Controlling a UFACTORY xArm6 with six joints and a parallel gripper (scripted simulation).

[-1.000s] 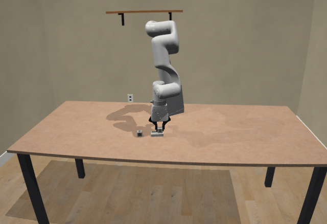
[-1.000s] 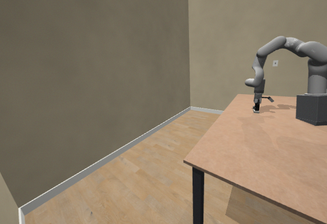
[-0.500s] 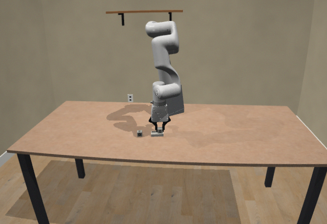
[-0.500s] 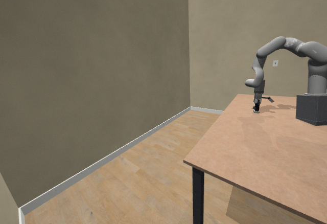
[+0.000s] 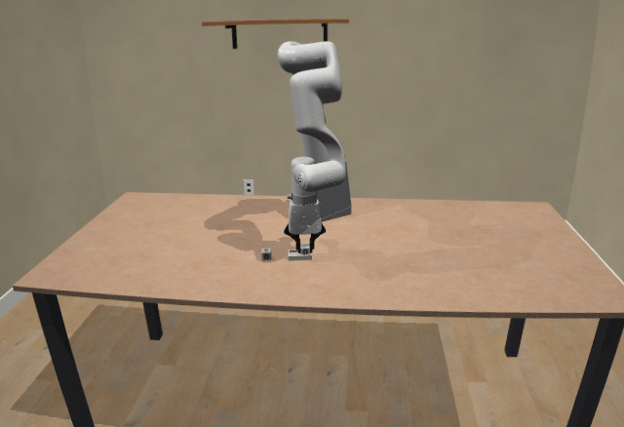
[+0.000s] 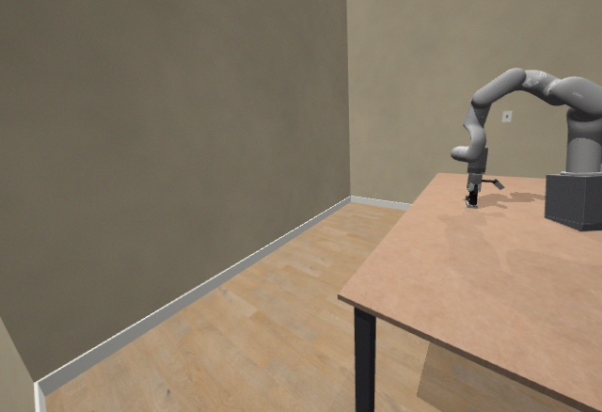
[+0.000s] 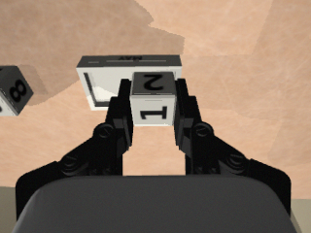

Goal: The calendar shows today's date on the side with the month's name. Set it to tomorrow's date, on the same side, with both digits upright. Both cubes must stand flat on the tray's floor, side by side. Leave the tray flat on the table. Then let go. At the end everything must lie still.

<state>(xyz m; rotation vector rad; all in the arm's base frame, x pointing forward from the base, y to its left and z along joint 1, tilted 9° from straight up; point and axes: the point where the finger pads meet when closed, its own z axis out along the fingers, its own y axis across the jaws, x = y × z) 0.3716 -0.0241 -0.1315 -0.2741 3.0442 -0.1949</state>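
Now: the calendar tray 2 cm to the right of my hand and 3 cm below it.
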